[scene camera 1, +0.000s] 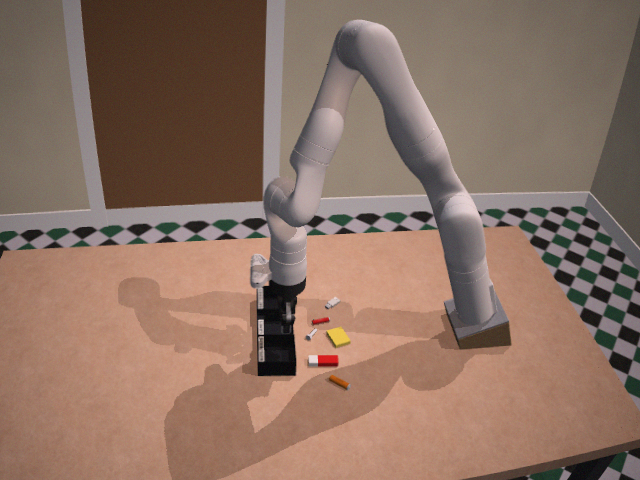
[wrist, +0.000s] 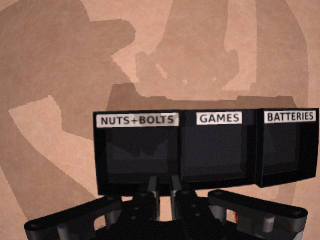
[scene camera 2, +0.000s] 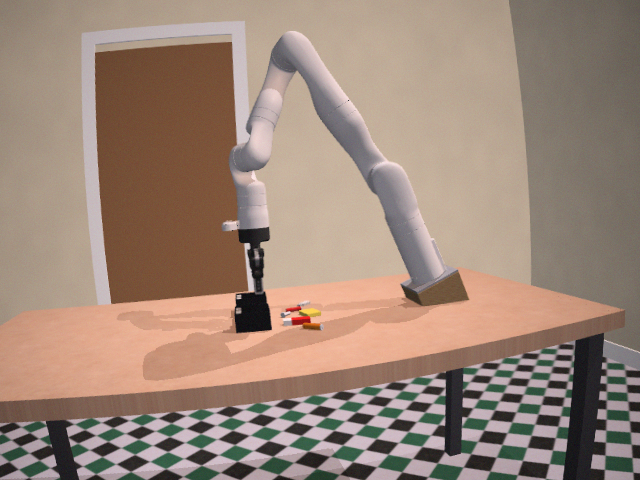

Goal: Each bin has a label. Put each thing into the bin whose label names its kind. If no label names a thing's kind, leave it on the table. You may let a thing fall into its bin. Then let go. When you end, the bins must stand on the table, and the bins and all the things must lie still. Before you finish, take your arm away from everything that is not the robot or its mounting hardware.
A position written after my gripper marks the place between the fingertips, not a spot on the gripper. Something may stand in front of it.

In view: my gripper [scene camera 2: 259, 293].
My gripper shows as well in the wrist view [wrist: 164, 187].
